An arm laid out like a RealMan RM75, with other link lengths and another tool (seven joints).
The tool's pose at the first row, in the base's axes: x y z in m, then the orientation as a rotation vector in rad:
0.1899 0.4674 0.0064 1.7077 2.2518 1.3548
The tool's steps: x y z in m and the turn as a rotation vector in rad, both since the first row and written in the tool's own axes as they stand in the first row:
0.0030 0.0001 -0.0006 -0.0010 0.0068 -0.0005
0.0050 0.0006 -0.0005 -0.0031 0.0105 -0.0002
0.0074 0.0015 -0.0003 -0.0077 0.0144 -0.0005
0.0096 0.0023 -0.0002 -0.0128 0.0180 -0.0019
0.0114 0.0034 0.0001 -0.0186 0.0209 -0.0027
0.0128 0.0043 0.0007 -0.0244 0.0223 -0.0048
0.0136 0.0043 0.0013 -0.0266 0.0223 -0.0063
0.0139 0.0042 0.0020 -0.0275 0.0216 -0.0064
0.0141 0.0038 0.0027 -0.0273 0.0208 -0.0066
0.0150 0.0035 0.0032 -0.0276 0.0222 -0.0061
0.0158 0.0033 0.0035 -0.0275 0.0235 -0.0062
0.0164 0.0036 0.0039 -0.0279 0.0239 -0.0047
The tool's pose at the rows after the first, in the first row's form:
0.1885 0.4694 0.0082 1.7047 2.2545 1.3635
0.1881 0.4710 0.0094 1.7034 2.2540 1.3697
0.1879 0.4731 0.0110 1.7005 2.2513 1.3783
0.1877 0.4749 0.0124 1.6960 2.2484 1.3867
0.1880 0.4765 0.0138 1.6922 2.2441 1.3951
0.1884 0.4780 0.0146 1.6872 2.2397 1.4014
0.1883 0.4790 0.0146 1.6844 2.2381 1.4030
0.1885 0.4797 0.0142 1.6842 2.2368 1.4030
0.1884 0.4803 0.0137 1.6843 2.2367 1.4018
0.1881 0.4813 0.0136 1.6844 2.2369 1.4038
0.1877 0.4821 0.0136 1.6839 2.2377 1.4052
0.1879 0.4828 0.0138 1.6857 2.2366 1.4063

